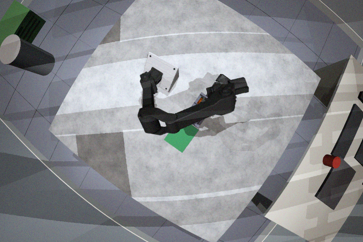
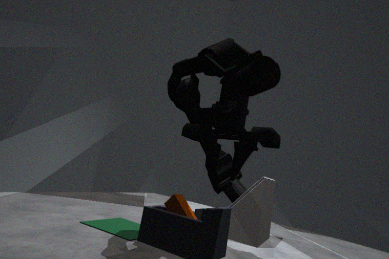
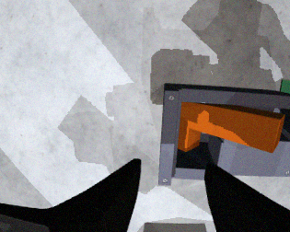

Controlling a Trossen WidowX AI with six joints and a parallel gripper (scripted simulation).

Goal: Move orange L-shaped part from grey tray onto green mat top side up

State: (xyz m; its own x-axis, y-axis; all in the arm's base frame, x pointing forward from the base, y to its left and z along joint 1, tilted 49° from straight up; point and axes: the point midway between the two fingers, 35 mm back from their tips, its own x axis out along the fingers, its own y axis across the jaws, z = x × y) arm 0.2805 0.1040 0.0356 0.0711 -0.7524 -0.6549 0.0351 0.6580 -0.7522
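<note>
My gripper tip is 10 cm above the orange L-shaped part, 4 cm to the left of it and 1 cm past it. Also, from my gripper tip: green mat: 22 cm to the right, 16 cm below, 2 cm behind.
</note>
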